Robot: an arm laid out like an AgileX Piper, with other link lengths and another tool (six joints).
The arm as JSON. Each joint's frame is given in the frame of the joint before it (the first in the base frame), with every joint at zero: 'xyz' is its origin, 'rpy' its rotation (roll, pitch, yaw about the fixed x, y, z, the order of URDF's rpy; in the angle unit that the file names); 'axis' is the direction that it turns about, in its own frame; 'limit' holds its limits. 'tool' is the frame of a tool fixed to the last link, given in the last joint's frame.
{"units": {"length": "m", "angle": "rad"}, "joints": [
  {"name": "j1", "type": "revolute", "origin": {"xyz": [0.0, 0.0, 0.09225], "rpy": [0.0, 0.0, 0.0]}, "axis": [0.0, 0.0, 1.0], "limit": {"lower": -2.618, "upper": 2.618}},
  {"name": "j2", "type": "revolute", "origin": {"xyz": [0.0, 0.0, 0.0], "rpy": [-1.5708, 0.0, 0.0]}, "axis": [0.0, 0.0, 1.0], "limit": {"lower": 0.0, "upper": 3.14}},
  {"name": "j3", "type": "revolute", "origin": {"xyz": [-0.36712, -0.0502, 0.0], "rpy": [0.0, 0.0, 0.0]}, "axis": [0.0, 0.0, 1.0], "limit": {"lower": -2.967, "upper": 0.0}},
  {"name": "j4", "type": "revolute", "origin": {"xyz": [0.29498, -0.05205, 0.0], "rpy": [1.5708, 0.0, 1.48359]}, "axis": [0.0, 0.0, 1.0], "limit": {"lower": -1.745, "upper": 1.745}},
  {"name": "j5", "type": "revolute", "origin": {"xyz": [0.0, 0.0, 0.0], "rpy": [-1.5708, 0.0, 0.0]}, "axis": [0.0, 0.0, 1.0], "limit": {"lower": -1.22, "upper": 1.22}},
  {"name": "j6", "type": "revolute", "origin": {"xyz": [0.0, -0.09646, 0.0], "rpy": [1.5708, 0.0, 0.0]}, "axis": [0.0, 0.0, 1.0], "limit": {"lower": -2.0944, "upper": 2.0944}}
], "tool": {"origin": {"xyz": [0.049, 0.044, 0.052], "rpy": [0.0, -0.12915, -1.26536]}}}
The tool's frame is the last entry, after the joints.
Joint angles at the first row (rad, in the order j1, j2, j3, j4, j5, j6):
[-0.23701, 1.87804, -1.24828, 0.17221, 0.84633, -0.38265]
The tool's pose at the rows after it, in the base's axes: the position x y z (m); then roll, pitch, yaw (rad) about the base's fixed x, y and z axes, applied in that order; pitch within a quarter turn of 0, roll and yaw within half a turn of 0:
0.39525, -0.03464, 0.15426, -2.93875, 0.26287, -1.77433
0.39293, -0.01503, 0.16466, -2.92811, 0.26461, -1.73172
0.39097, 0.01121, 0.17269, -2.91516, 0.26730, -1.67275
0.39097, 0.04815, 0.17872, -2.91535, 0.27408, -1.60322
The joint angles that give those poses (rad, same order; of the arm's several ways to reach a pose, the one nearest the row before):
[-0.21099, 1.85191, -1.24828, 0.17179, 0.85984, -0.37273]
[-0.16412, 1.82666, -1.24828, 0.17016, 0.87371, -0.36255]
[-0.09956, 1.80684, -1.24827, 0.17017, 0.87978, -0.35230]
[-0.00872, 1.80513, -1.26612, 0.17017, 0.89644, -0.32767]

